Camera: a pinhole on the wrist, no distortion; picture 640 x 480 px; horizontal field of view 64.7 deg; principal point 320.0 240.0 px. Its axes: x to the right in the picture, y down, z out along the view. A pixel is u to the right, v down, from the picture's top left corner.
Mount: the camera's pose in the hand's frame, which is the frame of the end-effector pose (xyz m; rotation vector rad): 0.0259 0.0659 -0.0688 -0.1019 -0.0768 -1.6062
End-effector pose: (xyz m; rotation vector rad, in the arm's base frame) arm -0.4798 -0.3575 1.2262 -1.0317 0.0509 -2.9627
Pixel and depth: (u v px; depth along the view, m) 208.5 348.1 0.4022
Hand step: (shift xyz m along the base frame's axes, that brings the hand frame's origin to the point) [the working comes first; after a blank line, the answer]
In the camera's frame: -0.0888 0.0861 0.4022

0.1012 -0.2071 0.3200
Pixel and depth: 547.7 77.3 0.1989
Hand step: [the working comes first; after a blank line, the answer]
In the camera's frame: 0.0896 -0.0641 0.1989

0.1164 -0.0053 0.0860
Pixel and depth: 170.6 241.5 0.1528
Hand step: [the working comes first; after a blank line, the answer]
In the camera's frame: -0.0452 0.0005 0.1528

0.0234 -0.1306 0.0760
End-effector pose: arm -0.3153 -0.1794 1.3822 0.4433 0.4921 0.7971
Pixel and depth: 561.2 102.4 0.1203
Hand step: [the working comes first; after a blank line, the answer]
In the camera's frame: 0.0574 -0.0328 0.1203

0.0155 -0.0014 0.0607
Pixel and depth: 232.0 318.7 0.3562
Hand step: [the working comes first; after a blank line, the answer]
In the camera's frame: -0.0620 0.0555 0.3562

0.1189 0.1188 0.2901
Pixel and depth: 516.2 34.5 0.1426
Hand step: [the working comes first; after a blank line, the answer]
In the camera's frame: 0.0554 -0.0580 0.1426

0.0103 -0.0210 0.0877
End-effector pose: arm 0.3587 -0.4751 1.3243 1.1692 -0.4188 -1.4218
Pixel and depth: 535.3 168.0 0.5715
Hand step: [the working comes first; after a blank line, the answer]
In the camera's frame: 0.2435 -0.0814 0.5715

-0.5025 -0.1196 0.1622
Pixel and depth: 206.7 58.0 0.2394
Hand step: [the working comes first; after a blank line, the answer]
In the camera's frame: -0.0537 -0.0862 0.2394

-0.0654 -0.0492 0.2133
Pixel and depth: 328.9 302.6 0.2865
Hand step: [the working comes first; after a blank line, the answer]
In the camera's frame: 0.0050 0.0355 0.2865

-0.1158 -0.1619 0.1409
